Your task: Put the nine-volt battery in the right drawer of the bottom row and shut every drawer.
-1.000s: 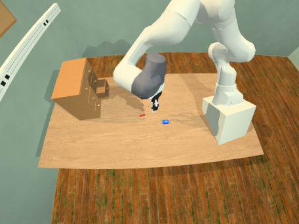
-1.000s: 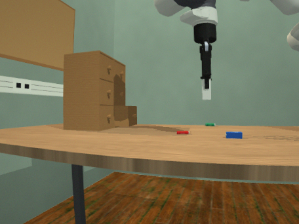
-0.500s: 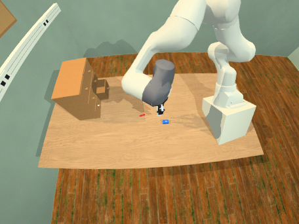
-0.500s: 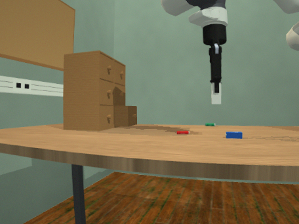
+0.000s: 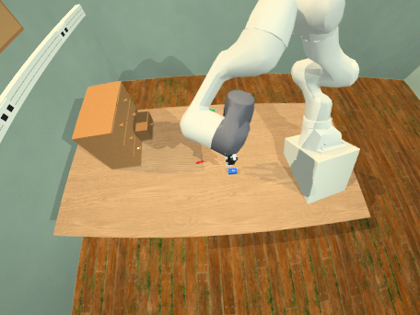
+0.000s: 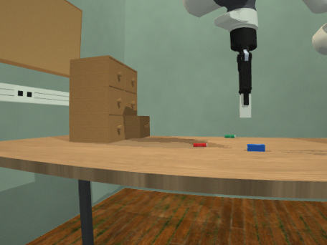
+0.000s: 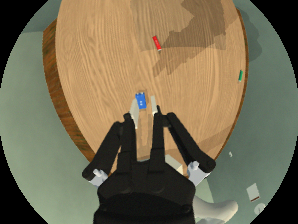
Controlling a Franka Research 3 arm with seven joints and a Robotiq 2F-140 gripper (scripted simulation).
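Now: hand 11 cm above the nine-volt battery, 2 cm to the right of it and 2 cm past it. Round my hand: red cylinder: 14 cm ahead, 12 cm below, 5 cm to the right; green cylinder: 41 cm to the right, 12 cm below, 5 cm ahead.
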